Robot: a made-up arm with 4 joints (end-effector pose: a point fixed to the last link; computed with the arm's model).
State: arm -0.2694 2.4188 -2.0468 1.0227
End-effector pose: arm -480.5 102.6 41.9 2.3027 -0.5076 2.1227
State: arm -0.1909 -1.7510 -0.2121 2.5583
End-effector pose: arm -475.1 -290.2 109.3 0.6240 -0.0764 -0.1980
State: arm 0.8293 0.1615 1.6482 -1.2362
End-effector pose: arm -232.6 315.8 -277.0 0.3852 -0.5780 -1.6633
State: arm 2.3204 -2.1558 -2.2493 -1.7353
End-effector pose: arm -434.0 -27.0 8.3 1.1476 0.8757 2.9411
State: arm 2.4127 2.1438 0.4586 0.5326
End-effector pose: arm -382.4 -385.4 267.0 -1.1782 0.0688 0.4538
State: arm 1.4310 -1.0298 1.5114 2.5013
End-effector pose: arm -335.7 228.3 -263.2 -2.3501 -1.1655 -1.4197
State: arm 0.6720 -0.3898 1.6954 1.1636
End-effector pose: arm -247.5 181.2 -325.3 3.1394 -1.2630 -1.9935
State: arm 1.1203 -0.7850 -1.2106 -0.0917
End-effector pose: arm -588.7 148.5 -233.2 0.6880 1.0837 0.7181
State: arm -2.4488 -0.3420 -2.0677 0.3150
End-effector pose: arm -508.4 -101.1 290.4 -0.3397 -0.9711 -2.5768
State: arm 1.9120 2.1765 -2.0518 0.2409
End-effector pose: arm -512.7 23.9 234.8 -1.0084 -0.5444 -2.1423
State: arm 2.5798 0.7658 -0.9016 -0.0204
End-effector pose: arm -580.6 34.1 522.5 -2.8401 -0.8758 -0.2508
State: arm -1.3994 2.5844 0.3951 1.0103
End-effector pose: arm -404.1 292.2 -118.5 2.2224 -0.1453 -0.3687
